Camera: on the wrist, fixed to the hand. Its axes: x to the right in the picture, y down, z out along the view.
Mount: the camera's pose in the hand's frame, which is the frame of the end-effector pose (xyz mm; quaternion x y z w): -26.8 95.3 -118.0 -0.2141 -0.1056 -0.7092 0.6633
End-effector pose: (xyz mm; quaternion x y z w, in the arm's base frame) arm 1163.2 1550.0 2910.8 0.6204 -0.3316 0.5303 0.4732
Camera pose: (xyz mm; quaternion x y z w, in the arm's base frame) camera 1029.7 1626.7 2906.0 0.6014 0.0565 -0.1204 0.7878
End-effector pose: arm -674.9 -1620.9 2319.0 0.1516 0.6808 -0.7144 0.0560
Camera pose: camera -605.6 -1513.9 2232.6 0.4697 -0.7062 0.3838 0.3652
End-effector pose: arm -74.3 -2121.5 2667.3 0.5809 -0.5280 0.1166 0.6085
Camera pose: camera -97.6 -1982.5 2729.5 0.6418 -0.0275 -0.5286 0.5549
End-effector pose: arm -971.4 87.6 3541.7 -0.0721 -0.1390 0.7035 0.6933
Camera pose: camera -1027.0 72.2 3398.9 -0.0234 -0.3672 -0.0472 0.9287
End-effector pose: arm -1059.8 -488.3 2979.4 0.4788 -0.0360 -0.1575 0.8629
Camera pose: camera -1037.5 -337.0 2998.0 0.1417 0.2583 -0.7748 0.5594
